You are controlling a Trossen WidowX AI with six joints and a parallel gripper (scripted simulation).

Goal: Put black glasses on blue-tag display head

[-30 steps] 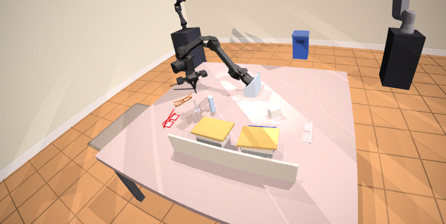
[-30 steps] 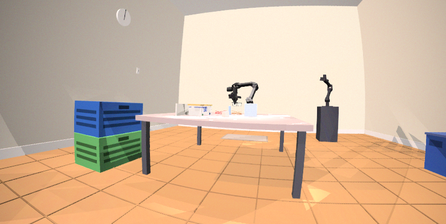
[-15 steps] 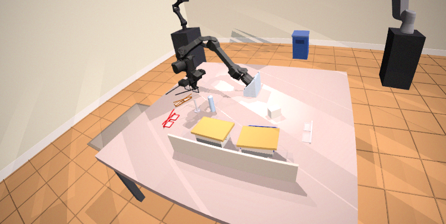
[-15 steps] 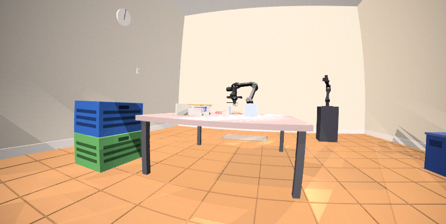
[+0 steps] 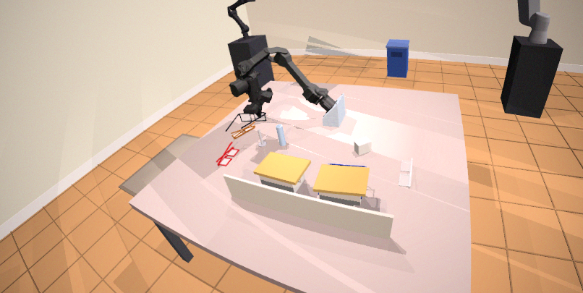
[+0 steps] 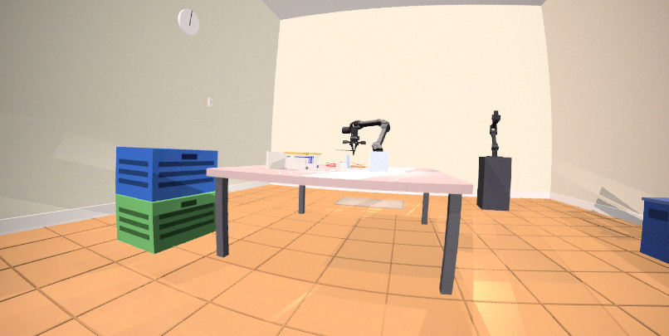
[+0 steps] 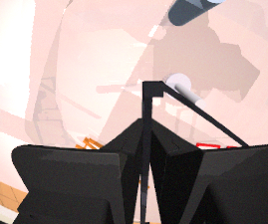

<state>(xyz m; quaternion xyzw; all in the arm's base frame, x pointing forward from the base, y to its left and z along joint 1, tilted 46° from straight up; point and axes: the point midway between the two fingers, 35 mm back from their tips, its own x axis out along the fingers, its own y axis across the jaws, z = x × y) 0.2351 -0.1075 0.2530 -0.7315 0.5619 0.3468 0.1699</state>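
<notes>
Right now the round stand is 50 mm ahead of my gripper tip, 20 mm to the left of it and 90 mm below it. Also, from my gripper tip: white cube 50 mm behind, 480 mm to the left, 90 mm below; then pale blue cylinder 20 mm ahead, 110 mm to the left, 70 mm below; then low white wall 350 mm ahead, 410 mm to the left, 60 mm below.
</notes>
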